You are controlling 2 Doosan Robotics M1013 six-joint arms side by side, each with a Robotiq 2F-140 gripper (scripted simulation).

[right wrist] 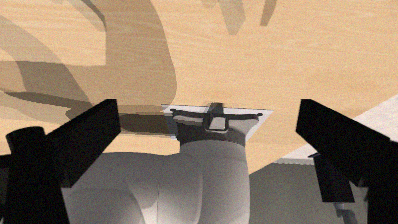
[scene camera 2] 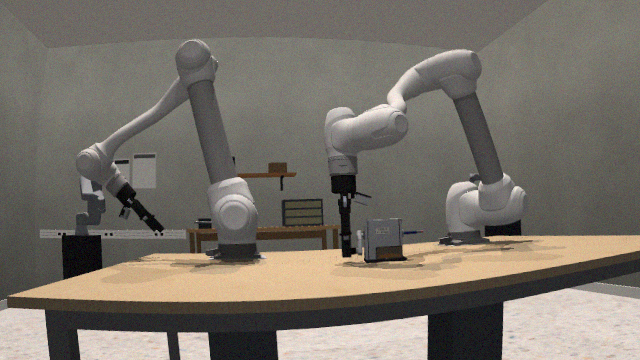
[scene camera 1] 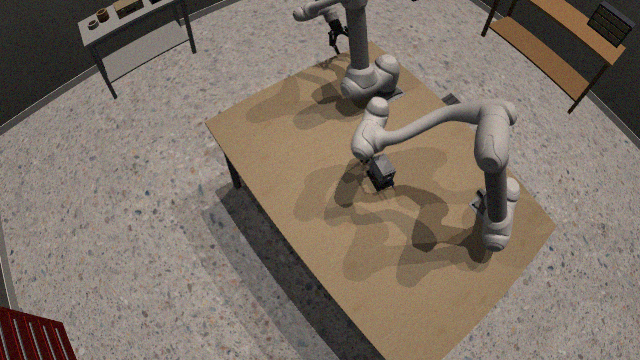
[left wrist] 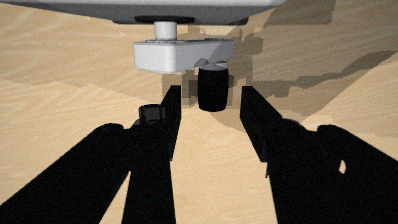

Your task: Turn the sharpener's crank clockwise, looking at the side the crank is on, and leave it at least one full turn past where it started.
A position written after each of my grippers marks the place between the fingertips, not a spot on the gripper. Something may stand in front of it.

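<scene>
Visible: my left gripper (scene camera 2: 346,256), which the left wrist view (left wrist: 210,102) shows too, and my right gripper (right wrist: 208,115). Also visible: a black knob (left wrist: 213,80).
</scene>
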